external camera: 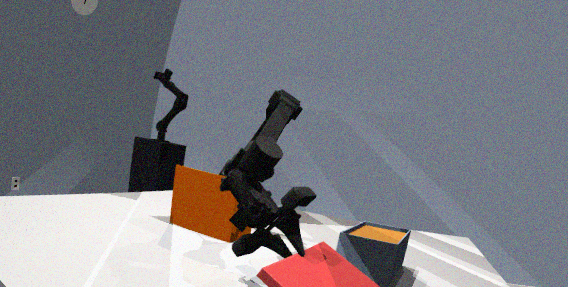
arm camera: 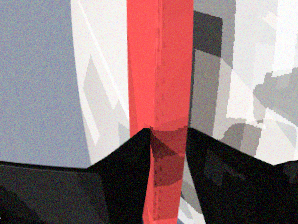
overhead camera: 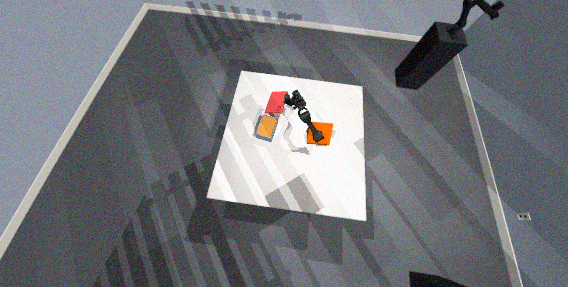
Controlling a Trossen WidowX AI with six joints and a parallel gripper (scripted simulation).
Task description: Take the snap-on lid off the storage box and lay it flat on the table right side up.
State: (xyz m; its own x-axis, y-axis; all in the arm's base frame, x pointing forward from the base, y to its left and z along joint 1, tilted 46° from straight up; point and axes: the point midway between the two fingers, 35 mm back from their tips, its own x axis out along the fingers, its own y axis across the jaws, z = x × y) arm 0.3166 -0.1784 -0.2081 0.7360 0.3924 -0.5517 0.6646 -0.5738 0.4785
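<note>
My gripper tip is now 80 mm short of the red lid, 10 mm to the left of it and 30 mm above it. Also, from my gripper tip: storage box: 110 mm ahead, 280 mm to the left, 30 mm below.
</note>
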